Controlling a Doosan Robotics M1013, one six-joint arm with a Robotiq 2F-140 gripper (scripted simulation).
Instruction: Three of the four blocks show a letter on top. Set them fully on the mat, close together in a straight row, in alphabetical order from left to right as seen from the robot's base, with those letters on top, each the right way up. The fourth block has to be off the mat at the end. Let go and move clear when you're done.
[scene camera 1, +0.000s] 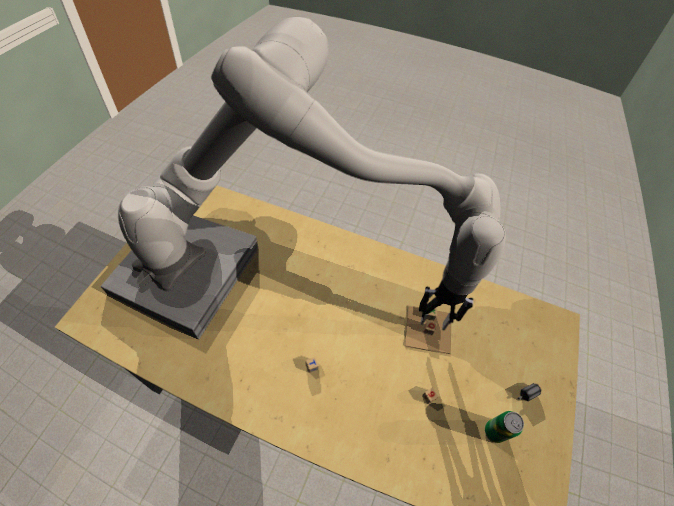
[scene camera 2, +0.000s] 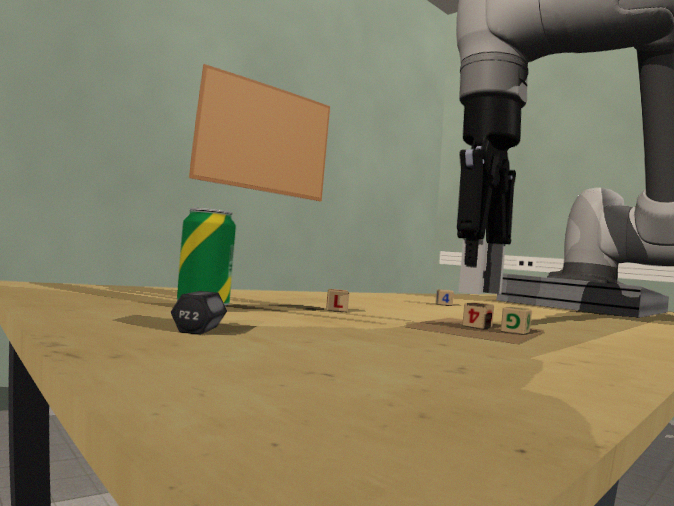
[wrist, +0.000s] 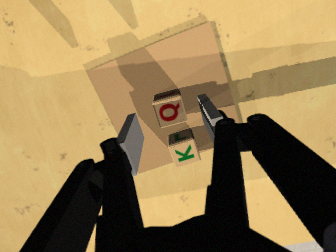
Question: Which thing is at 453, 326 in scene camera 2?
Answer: A brown mat.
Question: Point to my gripper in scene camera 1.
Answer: At 432, 323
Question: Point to a black hexagonal piece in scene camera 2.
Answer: At 197, 312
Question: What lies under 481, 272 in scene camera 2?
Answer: My gripper.
